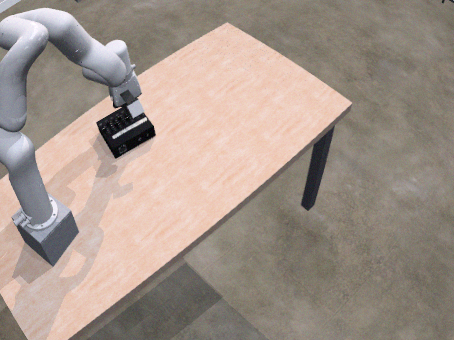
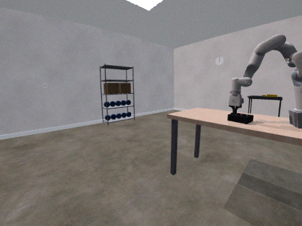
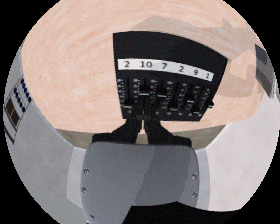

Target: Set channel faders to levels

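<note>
Right now the fader cap is 30 mm behind my hand, 10 mm to the right of it and 10 mm below it.
</note>
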